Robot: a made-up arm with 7 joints.
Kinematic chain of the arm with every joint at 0, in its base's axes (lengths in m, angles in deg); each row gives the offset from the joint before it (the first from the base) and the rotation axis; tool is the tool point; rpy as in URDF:
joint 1: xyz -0.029 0.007 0.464 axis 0 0.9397 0.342
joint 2: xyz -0.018 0 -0.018 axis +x
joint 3: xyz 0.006 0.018 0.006 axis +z
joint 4: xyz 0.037 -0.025 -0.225 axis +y
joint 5: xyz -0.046 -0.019 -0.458 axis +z
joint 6: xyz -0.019 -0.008 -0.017 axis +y
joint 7: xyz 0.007 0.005 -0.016 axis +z
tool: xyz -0.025 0.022 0.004 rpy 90 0 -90
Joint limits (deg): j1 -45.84..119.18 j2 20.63..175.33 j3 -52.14..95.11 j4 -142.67..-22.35 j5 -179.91..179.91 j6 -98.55..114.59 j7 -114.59..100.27
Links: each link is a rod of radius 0.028 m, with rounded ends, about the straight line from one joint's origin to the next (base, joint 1, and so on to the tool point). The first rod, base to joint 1, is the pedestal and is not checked.
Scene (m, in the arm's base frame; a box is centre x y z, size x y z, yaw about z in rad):
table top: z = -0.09
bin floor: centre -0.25 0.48 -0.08 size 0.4 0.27 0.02 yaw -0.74
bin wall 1: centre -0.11 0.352 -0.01 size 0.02 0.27 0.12 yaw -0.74
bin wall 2: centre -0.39 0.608 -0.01 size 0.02 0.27 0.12 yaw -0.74
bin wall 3: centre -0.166 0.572 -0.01 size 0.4 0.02 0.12 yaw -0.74
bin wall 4: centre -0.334 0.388 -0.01 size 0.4 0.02 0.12 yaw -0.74
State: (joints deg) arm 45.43 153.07 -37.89 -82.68 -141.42 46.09 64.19
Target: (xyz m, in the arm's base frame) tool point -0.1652 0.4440 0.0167
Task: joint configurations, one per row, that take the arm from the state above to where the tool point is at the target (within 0.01 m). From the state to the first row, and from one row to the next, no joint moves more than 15 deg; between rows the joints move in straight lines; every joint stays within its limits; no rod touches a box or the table.
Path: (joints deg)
1: 52.82 139.43 -45.02 -87.26 -142.54 44.46 64.04
2: 60.21 125.80 -52.14 -91.83 -143.66 42.83 63.90
3: 53.32 111.35 -52.14 -81.64 -142.04 39.15 66.27
4: 46.43 96.90 -52.14 -71.45 -140.42 35.47 68.65
5: 39.54 82.46 -52.14 -61.25 -138.80 31.79 71.02

